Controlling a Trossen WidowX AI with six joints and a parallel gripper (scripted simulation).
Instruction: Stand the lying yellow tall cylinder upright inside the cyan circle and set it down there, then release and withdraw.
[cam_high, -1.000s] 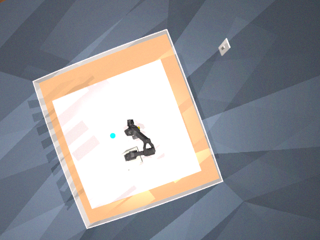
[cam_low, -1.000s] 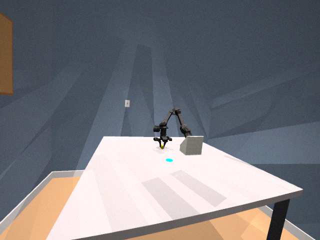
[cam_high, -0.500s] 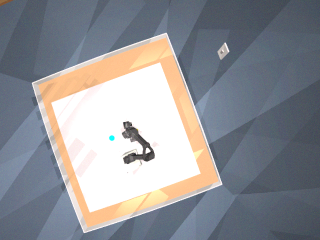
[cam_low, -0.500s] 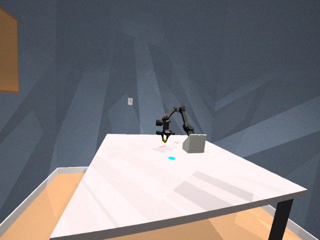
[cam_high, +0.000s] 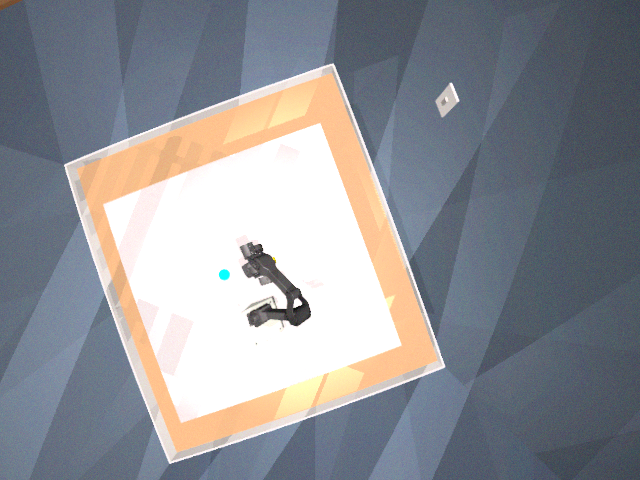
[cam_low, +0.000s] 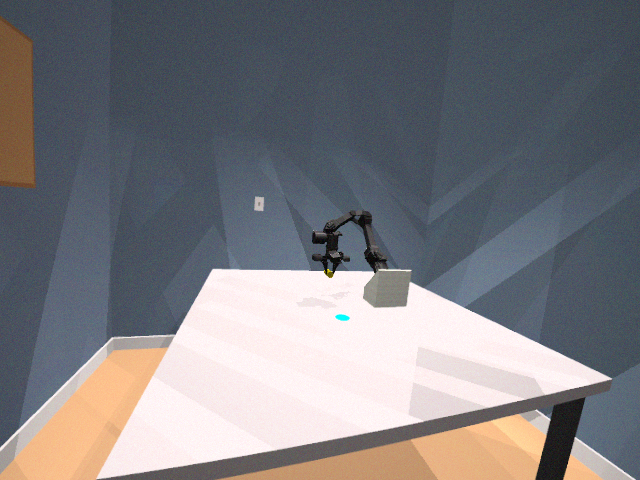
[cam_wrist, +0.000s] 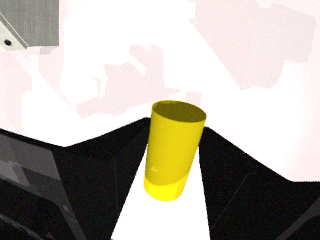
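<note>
My gripper tip is 26 cm to the right of the cyan circle, 12 cm above it and 1 cm short of it. Also, from my gripper tip: yellow tall cylinder (2 cm to the right).
</note>
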